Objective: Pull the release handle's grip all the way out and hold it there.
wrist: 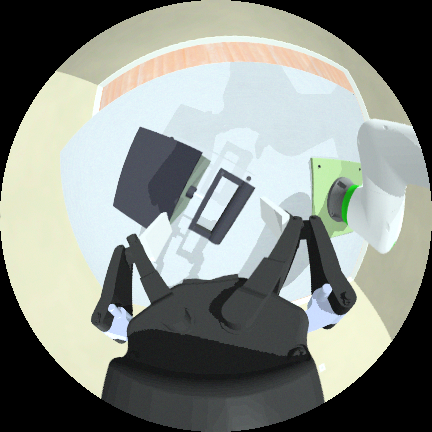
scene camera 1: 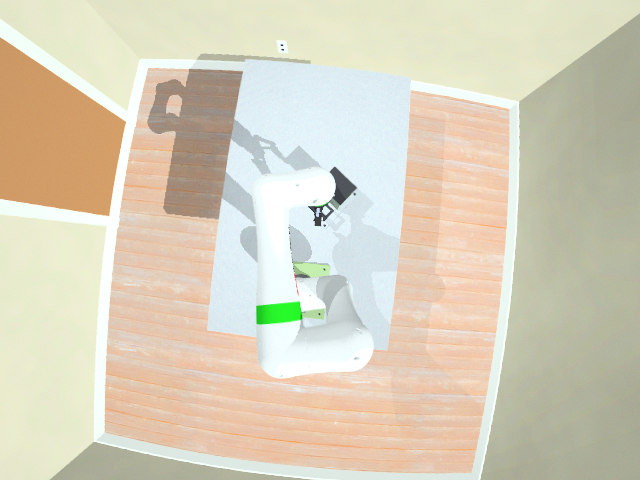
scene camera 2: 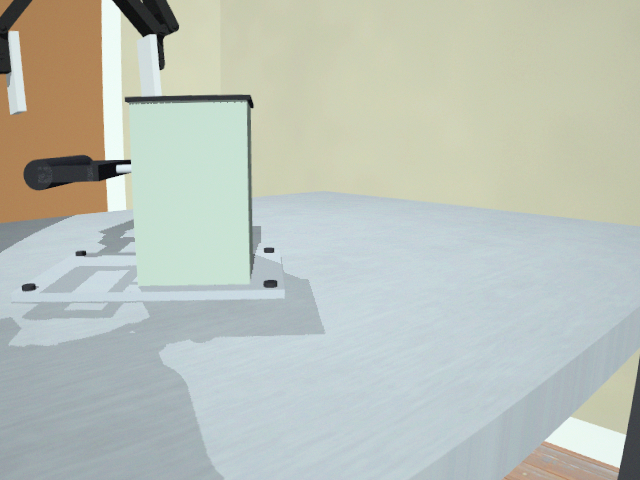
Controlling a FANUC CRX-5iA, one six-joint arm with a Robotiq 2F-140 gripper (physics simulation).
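A light base plate (wrist: 216,161) is here in my sight. I also see my gripper (scene camera 2: 89,108), and the wrist view gives me the gripper (wrist: 213,214) too.
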